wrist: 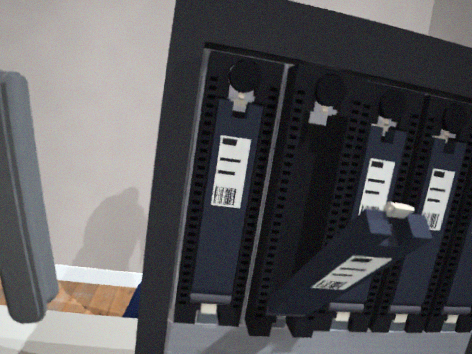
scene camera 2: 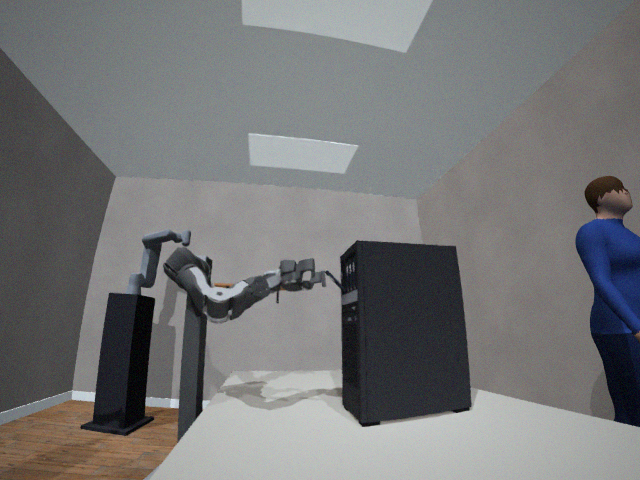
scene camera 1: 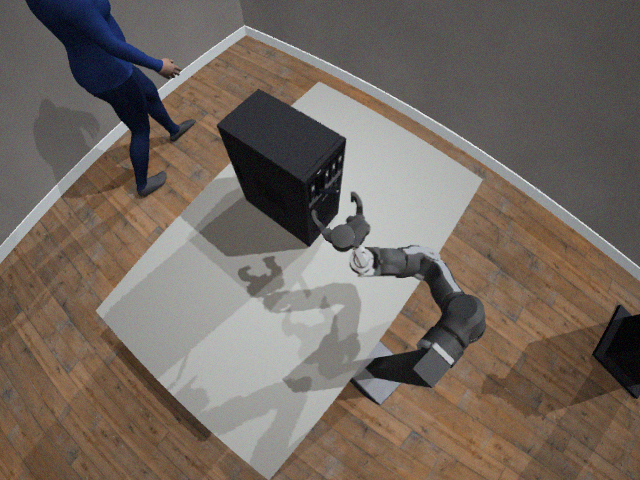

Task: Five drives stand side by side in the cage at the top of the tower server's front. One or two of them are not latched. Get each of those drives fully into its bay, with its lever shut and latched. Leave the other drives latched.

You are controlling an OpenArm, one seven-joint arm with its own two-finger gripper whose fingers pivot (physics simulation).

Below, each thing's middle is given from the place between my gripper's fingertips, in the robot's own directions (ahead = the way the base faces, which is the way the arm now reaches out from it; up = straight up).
Right now the drive lever point(wrist: 368, 244) is 5 cm ahead of my hand, 3 cm to the right of it and 3 cm below it. The rest, counted from my hand: black tower server point(scene camera 2: 404, 346) 24 cm ahead, 17 cm below, 3 cm to the right; then grey base plate point(scene camera 1: 379, 389) 68 cm below, 44 cm behind, 14 cm to the left.
